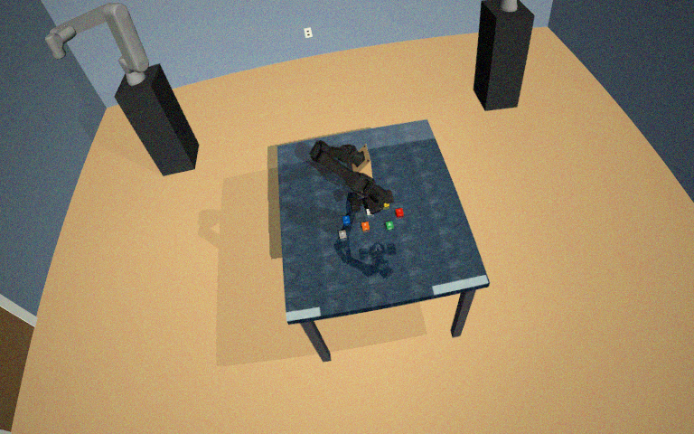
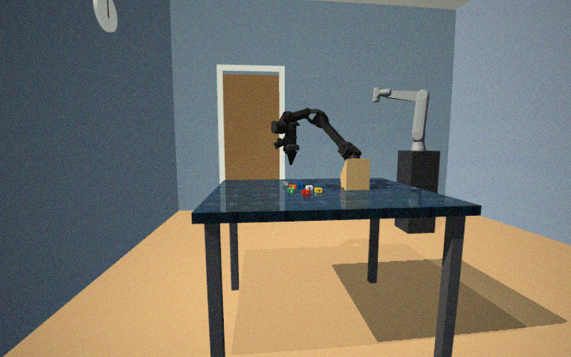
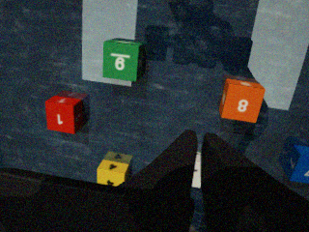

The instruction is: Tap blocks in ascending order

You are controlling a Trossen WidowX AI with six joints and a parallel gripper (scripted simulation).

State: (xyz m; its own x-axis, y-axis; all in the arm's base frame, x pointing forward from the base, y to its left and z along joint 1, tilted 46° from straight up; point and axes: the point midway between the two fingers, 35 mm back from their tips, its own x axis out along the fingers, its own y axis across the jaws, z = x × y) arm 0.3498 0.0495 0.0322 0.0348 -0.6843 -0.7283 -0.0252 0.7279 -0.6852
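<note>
Now: gripper tip 160 mm to the left of the grey block, 120 mm above it and 10 mm short of it. Also, from my gripper tip: orange block 120 mm below, 50 mm to the right, 20 mm behind; green block 120 mm below, 70 mm to the left; white block 120 mm below, 100 mm behind, 10 mm to the right.
</note>
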